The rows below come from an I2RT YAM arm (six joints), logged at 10 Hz.
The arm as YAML. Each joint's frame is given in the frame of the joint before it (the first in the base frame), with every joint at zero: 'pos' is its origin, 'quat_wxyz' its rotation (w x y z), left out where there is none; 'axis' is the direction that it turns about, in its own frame. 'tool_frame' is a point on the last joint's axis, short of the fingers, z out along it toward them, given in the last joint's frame.
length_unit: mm
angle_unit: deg
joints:
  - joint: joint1
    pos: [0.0, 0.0, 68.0]
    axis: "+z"
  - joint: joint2
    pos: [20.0, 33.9, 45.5]
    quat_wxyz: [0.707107, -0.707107, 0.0, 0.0]
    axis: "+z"
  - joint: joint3
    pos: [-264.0, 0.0, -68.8]
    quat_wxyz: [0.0, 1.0, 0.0, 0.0]
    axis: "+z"
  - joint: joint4
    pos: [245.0, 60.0, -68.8]
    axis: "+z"
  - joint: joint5
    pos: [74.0, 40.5, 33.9]
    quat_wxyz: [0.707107, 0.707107, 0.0, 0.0]
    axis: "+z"
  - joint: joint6
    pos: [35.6, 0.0, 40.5]
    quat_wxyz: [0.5, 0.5, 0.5, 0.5]
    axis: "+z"
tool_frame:
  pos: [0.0, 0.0, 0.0]
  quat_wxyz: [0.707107, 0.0, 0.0, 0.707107]
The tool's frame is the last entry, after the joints.
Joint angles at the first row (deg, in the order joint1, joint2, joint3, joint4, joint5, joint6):
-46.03, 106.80, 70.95, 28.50, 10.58, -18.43
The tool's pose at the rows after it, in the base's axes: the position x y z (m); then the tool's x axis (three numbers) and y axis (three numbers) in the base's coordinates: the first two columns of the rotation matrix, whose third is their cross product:
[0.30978, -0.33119, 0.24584, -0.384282, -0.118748, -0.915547, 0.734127, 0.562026, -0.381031]
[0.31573, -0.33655, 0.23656, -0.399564, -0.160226, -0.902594, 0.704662, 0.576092, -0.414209]
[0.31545, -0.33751, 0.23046, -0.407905, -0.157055, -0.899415, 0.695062, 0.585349, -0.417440]
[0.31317, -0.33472, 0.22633, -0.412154, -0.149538, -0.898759, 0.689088, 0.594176, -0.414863]
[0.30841, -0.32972, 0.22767, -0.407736, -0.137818, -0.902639, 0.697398, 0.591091, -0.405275]
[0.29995, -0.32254, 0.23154, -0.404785, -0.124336, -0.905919, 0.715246, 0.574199, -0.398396]
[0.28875, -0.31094, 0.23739, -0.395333, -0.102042, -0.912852, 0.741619, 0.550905, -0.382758]
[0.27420, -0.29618, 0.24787, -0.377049, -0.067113, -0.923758, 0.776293, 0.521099, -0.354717]
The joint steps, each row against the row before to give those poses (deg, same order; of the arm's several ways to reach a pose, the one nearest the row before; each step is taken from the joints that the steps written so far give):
-0.15, 4.01, 2.69, 1.17, -1.21, -2.94
-0.07, 2.46, 0.88, 2.28, -1.86, -2.39
-0.16, 0.56, -0.37, 0.23, -0.64, -0.23
0.01, -0.40, -1.29, 0.19, -0.36, 0.15
0.04, -1.48, -1.73, 0.05, 0.49, 0.69
-0.04, -2.50, -2.58, 0.14, 1.36, 0.63
0.15, -3.70, -3.55, -0.12, 2.09, 1.29
0.19, -5.14, -3.76, -1.60, 2.65, 2.17

